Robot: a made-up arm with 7 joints. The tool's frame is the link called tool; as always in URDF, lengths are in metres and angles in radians. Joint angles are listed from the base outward. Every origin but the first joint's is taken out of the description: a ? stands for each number. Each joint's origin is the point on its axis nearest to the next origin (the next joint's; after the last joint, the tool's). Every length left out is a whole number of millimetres.
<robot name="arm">
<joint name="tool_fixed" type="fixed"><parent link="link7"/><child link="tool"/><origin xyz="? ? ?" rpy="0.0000 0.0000 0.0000"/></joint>
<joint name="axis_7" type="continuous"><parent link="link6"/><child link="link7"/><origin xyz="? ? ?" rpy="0.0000 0.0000 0.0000"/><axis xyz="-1 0 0"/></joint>
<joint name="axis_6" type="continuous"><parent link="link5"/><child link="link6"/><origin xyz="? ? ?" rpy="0.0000 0.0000 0.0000"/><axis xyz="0 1 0"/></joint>
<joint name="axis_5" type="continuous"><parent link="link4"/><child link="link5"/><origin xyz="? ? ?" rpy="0.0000 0.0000 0.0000"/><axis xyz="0 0 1"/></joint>
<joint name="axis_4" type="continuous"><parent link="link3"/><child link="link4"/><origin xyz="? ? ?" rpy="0.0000 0.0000 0.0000"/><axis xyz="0 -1 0"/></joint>
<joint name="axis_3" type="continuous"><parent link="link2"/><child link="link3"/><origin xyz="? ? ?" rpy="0.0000 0.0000 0.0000"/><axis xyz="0 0 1"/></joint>
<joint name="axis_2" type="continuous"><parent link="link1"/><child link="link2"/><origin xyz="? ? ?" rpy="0.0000 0.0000 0.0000"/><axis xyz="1 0 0"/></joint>
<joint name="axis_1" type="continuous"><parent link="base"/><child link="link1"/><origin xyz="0.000 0.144 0.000" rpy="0.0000 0.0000 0.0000"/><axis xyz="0 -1 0"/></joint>
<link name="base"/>
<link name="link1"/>
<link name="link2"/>
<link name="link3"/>
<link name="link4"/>
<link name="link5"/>
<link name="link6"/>
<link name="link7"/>
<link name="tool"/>
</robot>
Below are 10 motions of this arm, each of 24 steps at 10 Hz.
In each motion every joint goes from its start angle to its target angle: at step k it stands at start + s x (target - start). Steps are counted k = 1, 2, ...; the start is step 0. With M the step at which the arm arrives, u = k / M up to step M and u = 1 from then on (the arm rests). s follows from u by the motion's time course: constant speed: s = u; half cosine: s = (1 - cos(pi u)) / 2; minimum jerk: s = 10 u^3 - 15 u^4 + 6 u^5.
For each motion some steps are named. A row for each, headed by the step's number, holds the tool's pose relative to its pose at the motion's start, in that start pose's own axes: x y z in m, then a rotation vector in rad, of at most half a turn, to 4 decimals.
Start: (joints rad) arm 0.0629 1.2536 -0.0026 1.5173 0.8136 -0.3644 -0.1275
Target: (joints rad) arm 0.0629 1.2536 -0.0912 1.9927 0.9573 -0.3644 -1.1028
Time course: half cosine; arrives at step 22
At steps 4, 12, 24:
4: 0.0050 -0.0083 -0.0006 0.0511 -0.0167 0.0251
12: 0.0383 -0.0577 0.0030 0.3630 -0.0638 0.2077
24: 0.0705 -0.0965 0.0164 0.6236 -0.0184 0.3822

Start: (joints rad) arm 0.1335 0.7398 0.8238 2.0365 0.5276 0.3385 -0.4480
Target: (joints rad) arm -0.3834 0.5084 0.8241 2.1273 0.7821 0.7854 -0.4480
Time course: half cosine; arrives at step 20
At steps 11, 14, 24:
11: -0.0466 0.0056 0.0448 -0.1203 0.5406 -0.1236
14: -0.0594 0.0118 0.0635 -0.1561 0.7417 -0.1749
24: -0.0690 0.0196 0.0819 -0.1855 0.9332 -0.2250

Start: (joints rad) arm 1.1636 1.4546 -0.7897 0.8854 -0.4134 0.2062 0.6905
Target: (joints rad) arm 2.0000 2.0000 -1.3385 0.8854 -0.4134 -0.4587 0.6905
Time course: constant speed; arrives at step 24
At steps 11, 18, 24:
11: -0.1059 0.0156 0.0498 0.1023 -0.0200 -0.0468
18: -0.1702 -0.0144 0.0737 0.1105 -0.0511 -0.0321
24: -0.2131 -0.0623 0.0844 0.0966 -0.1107 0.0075

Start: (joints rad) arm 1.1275 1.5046 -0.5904 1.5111 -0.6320 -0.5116 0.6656
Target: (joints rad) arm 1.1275 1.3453 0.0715 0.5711 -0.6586 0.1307 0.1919
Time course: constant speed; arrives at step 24
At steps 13, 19, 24:
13: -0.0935 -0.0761 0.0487 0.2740 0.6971 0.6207
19: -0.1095 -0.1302 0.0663 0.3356 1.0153 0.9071
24: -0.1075 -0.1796 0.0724 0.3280 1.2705 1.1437

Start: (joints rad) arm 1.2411 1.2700 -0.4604 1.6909 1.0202 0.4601 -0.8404
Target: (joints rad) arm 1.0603 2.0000 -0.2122 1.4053 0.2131 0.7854 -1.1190
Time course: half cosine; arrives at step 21
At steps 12, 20, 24:
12: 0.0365 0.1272 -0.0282 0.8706 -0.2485 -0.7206
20: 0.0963 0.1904 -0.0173 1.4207 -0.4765 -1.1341
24: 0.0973 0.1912 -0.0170 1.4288 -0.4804 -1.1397

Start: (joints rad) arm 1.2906 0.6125 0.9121 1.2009 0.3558 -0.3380 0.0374
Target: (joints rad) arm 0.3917 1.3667 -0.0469 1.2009 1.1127 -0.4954 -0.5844
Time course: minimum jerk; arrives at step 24
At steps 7, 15, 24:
7: 0.0010 -0.0063 -0.0031 -0.0858 0.0266 -0.0563
15: -0.0342 -0.0076 0.0452 -0.3397 0.3606 -0.3510
24: -0.0460 0.0272 0.0847 -0.3892 0.5650 -0.6041

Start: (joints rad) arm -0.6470 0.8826 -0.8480 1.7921 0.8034 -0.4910 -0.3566
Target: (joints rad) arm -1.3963 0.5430 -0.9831 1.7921 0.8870 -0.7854 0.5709
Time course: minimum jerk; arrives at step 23
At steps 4, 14, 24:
4: -0.0068 -0.0053 0.0067 -0.0337 0.0174 0.0309
14: -0.0679 -0.1096 0.1318 -0.4585 0.1171 0.5944
24: -0.0624 -0.1631 0.1875 -0.5590 0.0465 0.8430

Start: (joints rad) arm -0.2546 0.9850 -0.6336 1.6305 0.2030 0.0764 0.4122
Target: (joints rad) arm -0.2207 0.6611 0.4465 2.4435 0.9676 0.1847 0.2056
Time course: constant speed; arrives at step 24
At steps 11, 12, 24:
11: 0.1155 0.0520 0.0701 0.3879 -0.6483 0.1558
12: 0.1232 0.0534 0.0799 0.4153 -0.7050 0.1622
24: 0.1809 0.0195 0.1990 0.6542 -1.3043 0.1141

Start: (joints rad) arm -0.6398 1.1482 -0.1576 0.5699 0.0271 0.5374 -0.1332
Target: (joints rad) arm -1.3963 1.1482 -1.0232 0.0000 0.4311 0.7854 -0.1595
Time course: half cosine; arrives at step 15
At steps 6, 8, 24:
6: -0.1085 -0.0490 -0.0189 -0.0149 0.3435 -0.4597
8: -0.1765 -0.0443 -0.0214 0.0483 0.5380 -0.7306
24: -0.2760 0.0321 -0.0129 0.3618 0.8523 -1.2905

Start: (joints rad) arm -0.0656 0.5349 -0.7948 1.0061 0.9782 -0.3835 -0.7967
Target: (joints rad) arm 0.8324 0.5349 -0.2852 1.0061 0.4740 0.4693 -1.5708
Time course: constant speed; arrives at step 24
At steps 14, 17, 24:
14: 0.2485 -0.0398 -0.0644 0.5646 -0.3069 0.0605
17: 0.3030 -0.0354 -0.0608 0.7096 -0.3476 0.1025
24: 0.4207 -0.0077 -0.0312 1.0618 -0.3828 0.2346

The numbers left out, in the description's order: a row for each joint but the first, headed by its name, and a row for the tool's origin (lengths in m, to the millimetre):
tool: 0.000 0.000 0.000
axis_7: 0.000 0.000 0.000
axis_6: 0.000 0.000 0.000
axis_5: 0.000 0.000 -0.252
axis_4: 0.000 0.000 0.000
axis_3: 0.000 0.000 -0.225
axis_2: 0.000 0.000 0.000

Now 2 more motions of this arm.
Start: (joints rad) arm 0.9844 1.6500 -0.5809 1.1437 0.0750 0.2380 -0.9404
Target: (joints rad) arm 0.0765 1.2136 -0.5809 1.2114 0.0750 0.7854 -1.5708
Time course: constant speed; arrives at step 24
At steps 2, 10, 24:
2: 0.0082 -0.0176 0.0210 -0.0255 -0.0094 -0.0335
10: 0.0248 -0.0684 0.1232 -0.1250 -0.0721 -0.1900
24: -0.0048 -0.0614 0.3275 -0.2861 -0.3126 -0.5061

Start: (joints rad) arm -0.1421 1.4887 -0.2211 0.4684 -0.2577 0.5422 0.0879
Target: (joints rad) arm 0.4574 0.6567 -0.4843 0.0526 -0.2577 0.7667 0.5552
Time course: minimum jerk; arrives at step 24
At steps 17, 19, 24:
17: 0.1642 -0.1761 0.1203 -0.9892 -0.0411 0.0617
19: 0.1855 -0.1799 0.1441 -1.0687 -0.0664 0.0468
24: 0.2007 -0.1807 0.1625 -1.1235 -0.0866 0.0336

